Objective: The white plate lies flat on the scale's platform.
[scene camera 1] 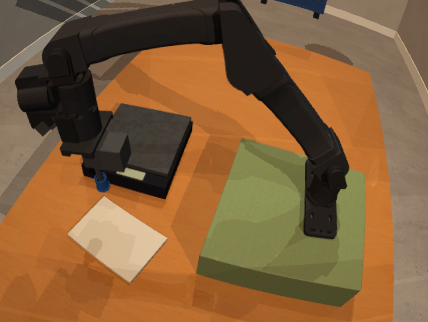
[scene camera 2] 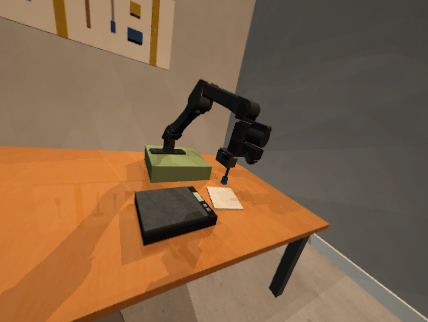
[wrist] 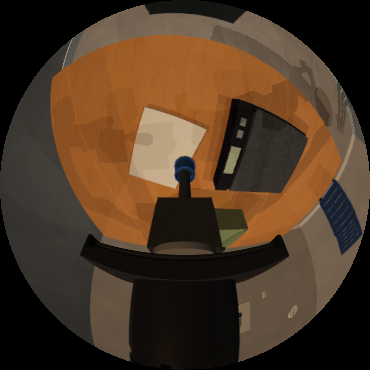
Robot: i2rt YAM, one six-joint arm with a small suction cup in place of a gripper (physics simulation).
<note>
My suction cup [scene camera 1: 102,186] holds nothing. The cup hangs 12 cm from the middle of a white plate [scene camera 1: 124,244], above it. A scale [scene camera 1: 157,139] rests on the table.
The white plate also shows in the wrist view [wrist: 161,138]. The scale also shows in scene camera 2 [scene camera 2: 165,213] and in the wrist view [wrist: 260,150]. My suction cup shows as well in the wrist view [wrist: 184,161].
</note>
